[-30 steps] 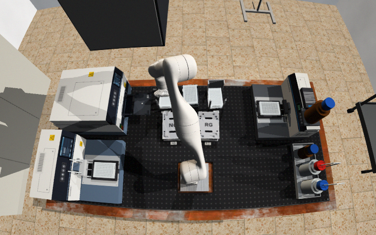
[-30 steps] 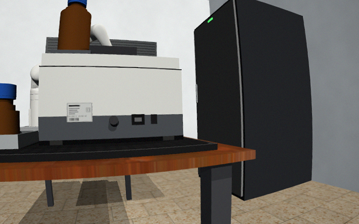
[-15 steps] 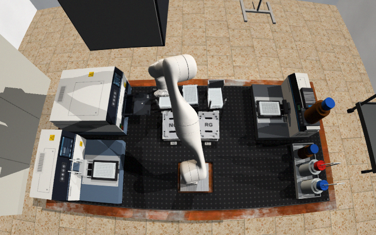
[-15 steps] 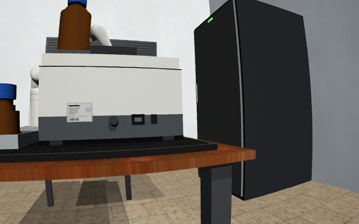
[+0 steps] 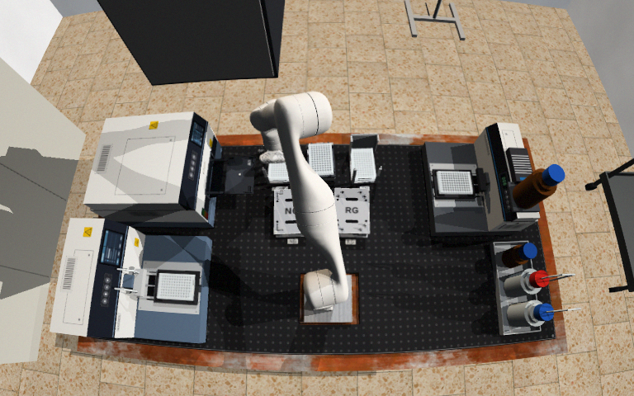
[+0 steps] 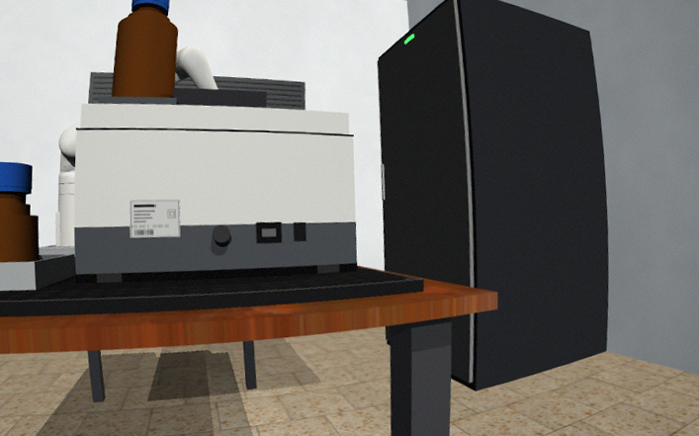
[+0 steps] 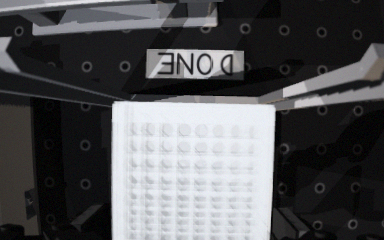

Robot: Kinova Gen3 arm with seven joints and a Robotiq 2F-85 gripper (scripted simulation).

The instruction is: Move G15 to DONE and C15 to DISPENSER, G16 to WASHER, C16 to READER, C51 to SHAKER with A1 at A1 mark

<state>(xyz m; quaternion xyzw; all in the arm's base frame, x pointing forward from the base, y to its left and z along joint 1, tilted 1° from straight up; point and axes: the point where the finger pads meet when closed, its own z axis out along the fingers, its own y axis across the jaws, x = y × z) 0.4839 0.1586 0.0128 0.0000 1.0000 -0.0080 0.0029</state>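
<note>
Now: the DONE label 90 mm behind my hand and 40 mm below it. Also, from my hand: N6 nest label 290 mm behind, 50 mm to the right, 40 mm below.
</note>
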